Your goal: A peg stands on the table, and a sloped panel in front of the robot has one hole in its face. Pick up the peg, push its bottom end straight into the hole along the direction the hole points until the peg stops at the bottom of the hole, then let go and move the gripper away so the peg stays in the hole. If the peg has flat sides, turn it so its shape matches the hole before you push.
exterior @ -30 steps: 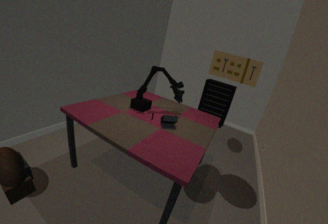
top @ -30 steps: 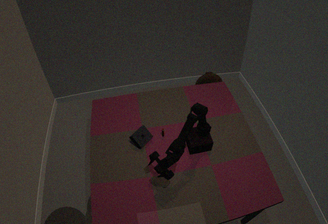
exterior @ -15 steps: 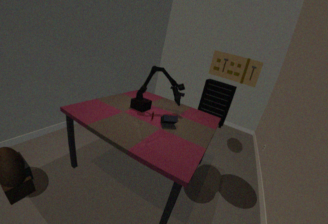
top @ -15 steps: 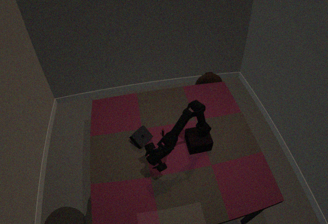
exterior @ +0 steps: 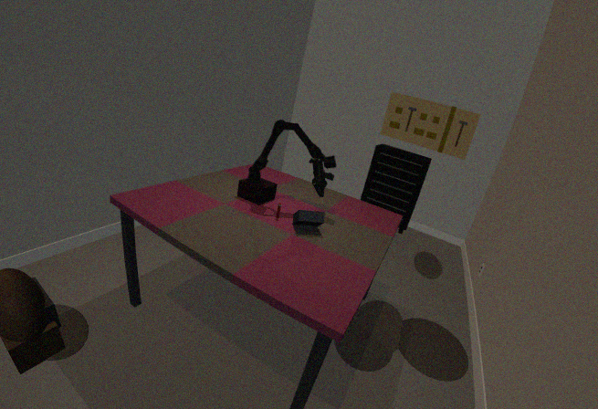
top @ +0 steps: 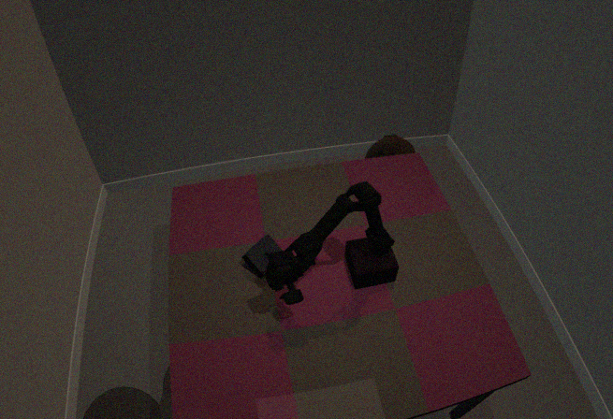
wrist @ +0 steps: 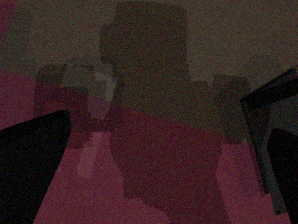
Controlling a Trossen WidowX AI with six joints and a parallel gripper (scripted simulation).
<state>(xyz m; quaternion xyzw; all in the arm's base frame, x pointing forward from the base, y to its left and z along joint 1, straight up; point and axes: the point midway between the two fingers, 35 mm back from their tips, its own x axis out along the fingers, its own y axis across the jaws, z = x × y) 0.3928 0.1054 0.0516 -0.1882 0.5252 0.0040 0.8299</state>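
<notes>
The red flat-sided peg is 21 cm to the right of my gripper tip, 14 cm behind it and 6 cm below it. The rest, counted from my gripper tip: dark sloped panel: 19 cm to the right, 6 cm below, 3 cm ahead.
</notes>
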